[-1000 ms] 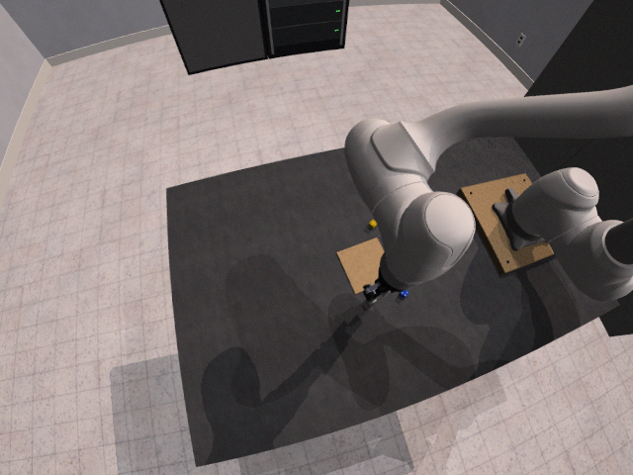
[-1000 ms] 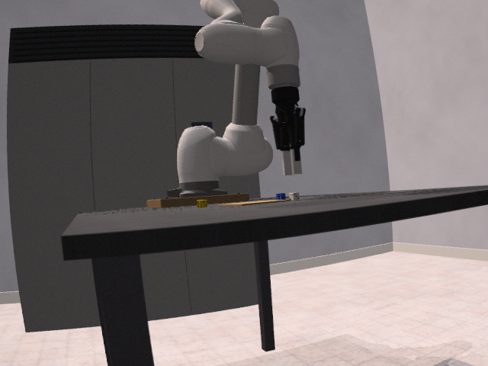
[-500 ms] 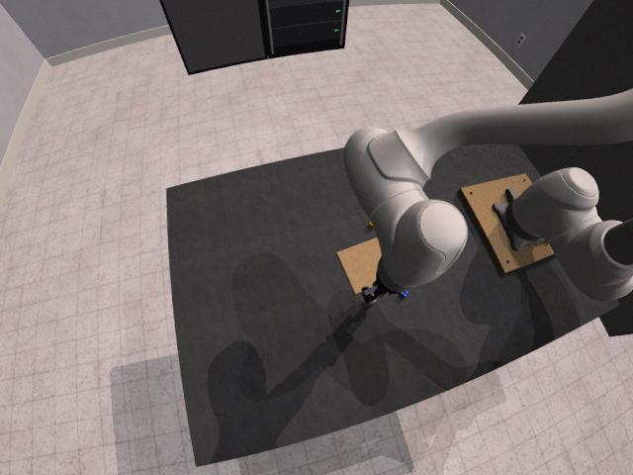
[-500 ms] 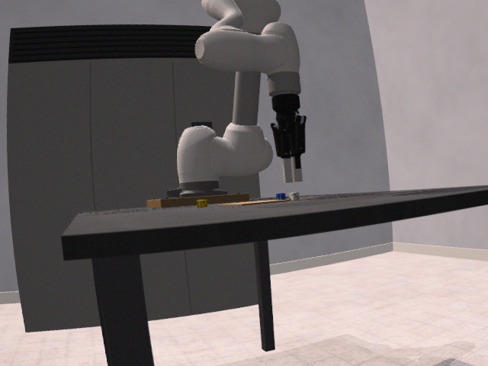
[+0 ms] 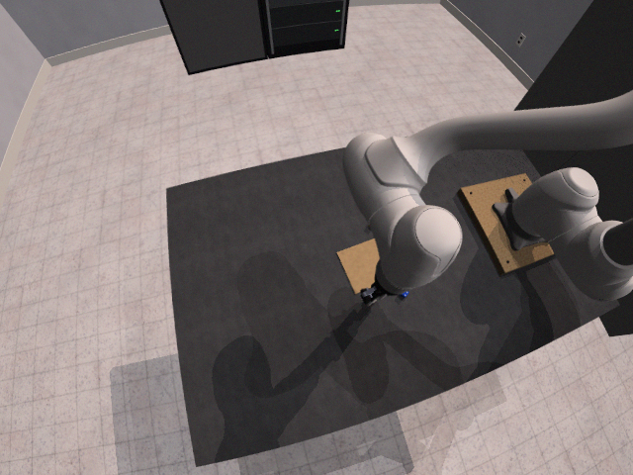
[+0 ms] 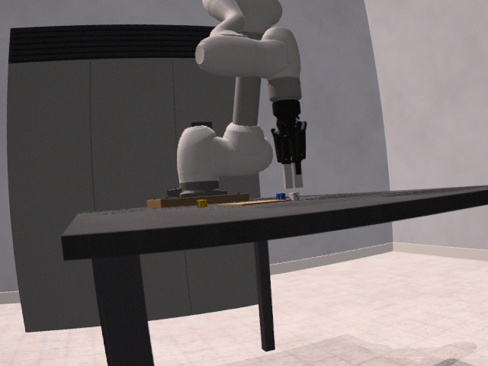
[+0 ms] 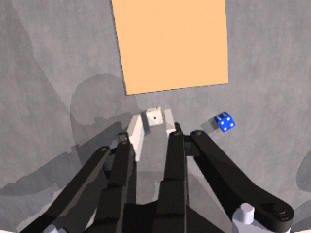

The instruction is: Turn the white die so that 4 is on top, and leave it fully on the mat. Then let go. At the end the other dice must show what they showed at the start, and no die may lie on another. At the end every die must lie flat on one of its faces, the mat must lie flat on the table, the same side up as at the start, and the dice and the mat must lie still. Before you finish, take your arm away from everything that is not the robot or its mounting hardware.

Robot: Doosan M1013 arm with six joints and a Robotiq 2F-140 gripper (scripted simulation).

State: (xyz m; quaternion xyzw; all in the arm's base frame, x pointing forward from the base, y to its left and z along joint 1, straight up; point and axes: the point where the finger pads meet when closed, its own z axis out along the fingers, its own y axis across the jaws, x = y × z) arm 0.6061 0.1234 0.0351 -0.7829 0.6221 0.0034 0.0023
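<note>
The white die lies 50 mm below my hand. The rest, counted from my hand: blue die (100 mm behind, 50 mm below); then tan mat (110 mm to the right, 60 mm below, 20 mm behind); then yellow die (230 mm to the right, 70 mm behind, 50 mm below).
</note>
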